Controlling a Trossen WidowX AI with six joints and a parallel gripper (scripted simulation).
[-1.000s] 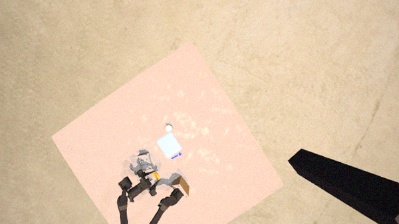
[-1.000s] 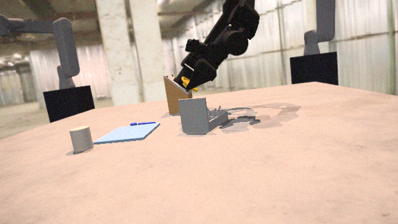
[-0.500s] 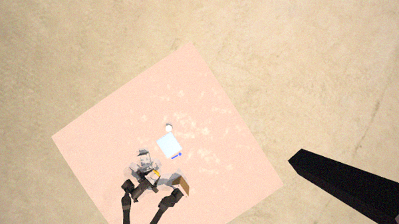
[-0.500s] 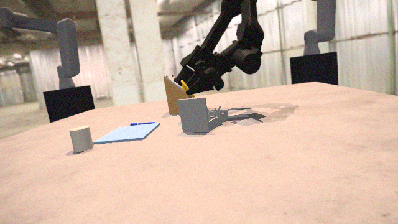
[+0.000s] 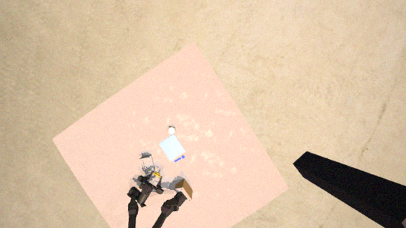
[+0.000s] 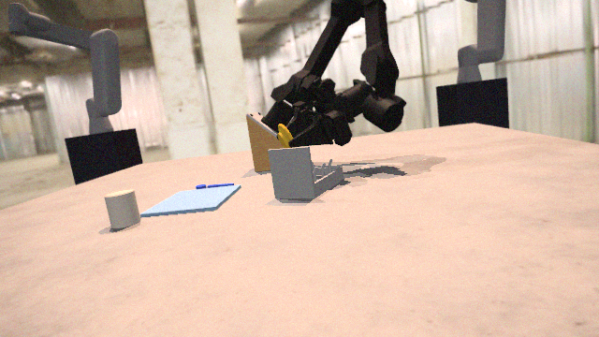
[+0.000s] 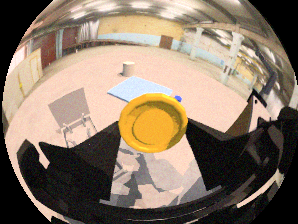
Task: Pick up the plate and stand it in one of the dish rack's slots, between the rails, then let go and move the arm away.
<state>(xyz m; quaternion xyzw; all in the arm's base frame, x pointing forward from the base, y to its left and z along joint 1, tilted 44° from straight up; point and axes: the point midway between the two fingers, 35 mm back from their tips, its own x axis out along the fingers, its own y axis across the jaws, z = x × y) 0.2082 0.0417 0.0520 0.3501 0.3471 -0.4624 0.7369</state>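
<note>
My gripper tip is 80 mm short of the grey dish rack, 60 mm above it and 40 mm to the right of it. Round my gripper tip: light blue mat 170 mm to the right, 80 mm below, 70 mm ahead; yellow plate 10 mm to the left; blue spoon 160 mm to the right, 80 mm below, 30 mm behind.
</note>
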